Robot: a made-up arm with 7 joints. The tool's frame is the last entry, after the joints.
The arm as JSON. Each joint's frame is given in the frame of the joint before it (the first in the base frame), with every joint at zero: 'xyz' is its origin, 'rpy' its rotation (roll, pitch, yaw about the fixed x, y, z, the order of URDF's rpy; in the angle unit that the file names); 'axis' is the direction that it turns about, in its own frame. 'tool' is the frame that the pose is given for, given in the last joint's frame.
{
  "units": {
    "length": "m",
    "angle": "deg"
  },
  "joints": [
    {
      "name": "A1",
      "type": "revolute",
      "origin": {
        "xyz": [
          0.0,
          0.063,
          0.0
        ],
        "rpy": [
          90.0,
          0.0,
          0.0
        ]
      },
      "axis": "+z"
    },
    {
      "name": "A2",
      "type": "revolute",
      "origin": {
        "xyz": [
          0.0,
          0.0,
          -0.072
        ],
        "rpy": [
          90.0,
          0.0,
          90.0
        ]
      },
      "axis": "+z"
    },
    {
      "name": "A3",
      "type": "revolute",
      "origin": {
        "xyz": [
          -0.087,
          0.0,
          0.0
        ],
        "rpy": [
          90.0,
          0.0,
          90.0
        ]
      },
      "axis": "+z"
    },
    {
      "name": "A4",
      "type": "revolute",
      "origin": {
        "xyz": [
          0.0,
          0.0,
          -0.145
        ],
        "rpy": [
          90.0,
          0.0,
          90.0
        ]
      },
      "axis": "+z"
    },
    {
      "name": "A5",
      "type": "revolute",
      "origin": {
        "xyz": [
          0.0,
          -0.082,
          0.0
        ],
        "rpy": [
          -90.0,
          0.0,
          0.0
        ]
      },
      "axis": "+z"
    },
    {
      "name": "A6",
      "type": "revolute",
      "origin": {
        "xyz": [
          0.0,
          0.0,
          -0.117
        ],
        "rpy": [
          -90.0,
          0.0,
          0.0
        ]
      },
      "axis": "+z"
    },
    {
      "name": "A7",
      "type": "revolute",
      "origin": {
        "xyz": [
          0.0,
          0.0,
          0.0
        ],
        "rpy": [
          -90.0,
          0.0,
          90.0
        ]
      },
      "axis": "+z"
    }
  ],
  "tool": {
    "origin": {
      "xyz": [
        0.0,
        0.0,
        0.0
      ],
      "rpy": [
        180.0,
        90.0,
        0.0
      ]
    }
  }
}
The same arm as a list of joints. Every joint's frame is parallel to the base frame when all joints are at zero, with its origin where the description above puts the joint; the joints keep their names.
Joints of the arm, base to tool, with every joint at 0 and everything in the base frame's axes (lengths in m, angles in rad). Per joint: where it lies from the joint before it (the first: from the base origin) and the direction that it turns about. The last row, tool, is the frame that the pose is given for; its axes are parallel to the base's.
A1: offset 0.0000 0.0630 0.0000 axis -y
A2: offset 0.0000 0.0720 0.0000 axis +x
A3: offset 0.0000 0.0000 -0.0870 axis +z
A4: offset 0.0000 0.0000 -0.1450 axis -y
A5: offset 0.0000 0.0000 -0.0820 axis +z
A6: offset 0.0000 0.0000 -0.1170 axis +y
A7: offset 0.0000 0.0000 0.0000 axis -x
tool: offset 0.0000 0.0000 0.0000

